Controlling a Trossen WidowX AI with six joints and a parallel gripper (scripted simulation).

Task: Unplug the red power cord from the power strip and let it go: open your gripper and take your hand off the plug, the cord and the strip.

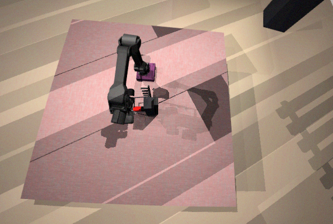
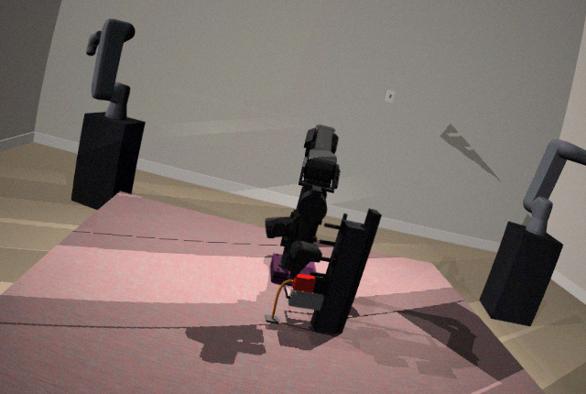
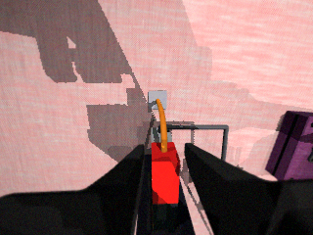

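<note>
Right now the red plug is 50 mm to the left of my gripper tip, 20 mm behind it and 10 mm below it. From my gripper tip the other things lie so: grey pad 130 mm below, 20 mm to the right.
</note>
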